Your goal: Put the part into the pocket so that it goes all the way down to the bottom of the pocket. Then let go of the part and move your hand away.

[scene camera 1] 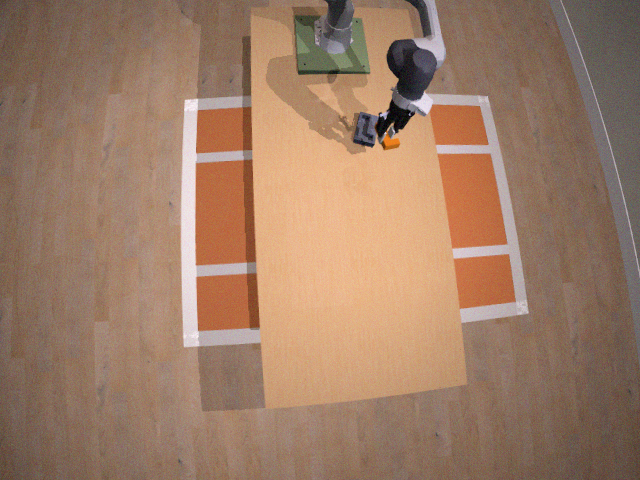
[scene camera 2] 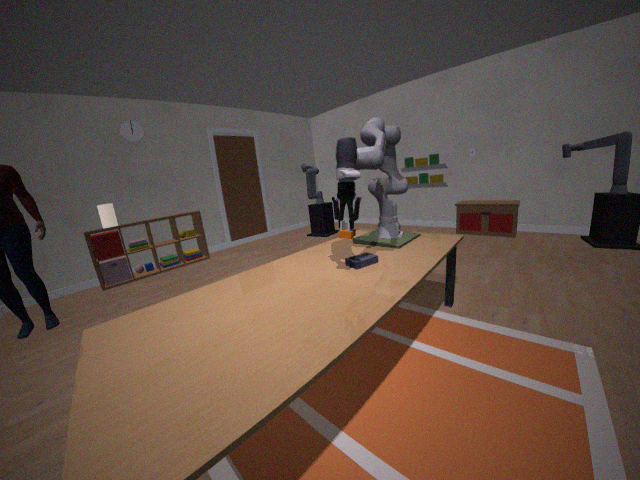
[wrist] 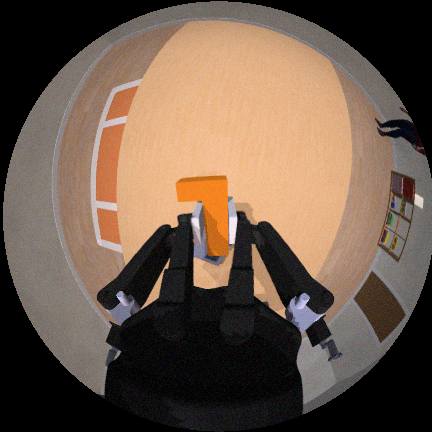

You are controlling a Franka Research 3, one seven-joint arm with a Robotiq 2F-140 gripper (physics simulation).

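Observation:
The part is an orange L-shaped block point(scene camera 1: 390, 142) point(scene camera 2: 345, 234) point(wrist: 215, 192). My gripper point(scene camera 1: 386, 136) point(scene camera 2: 346, 229) point(wrist: 215, 206) is shut on its long leg and holds it above the table. In the wrist view the short leg points left at the far end. The pocket is a recess in a dark blue-grey block point(scene camera 1: 366, 129) point(scene camera 2: 361, 260), which lies on the table. In scene camera 1 this block is just left of the gripper and the part. In the wrist view a piece of the pocket block point(wrist: 200, 251) shows behind the part and fingers, and the rest is hidden.
The wooden table point(scene camera 1: 356, 289) point(scene camera 2: 217, 335) point(wrist: 235, 100) bears the pocket block and the arm's green base plate point(scene camera 1: 310, 64) point(scene camera 2: 369, 239). The base plate is behind the pocket block. The table's side edge is to the right of the gripper in scene camera 1.

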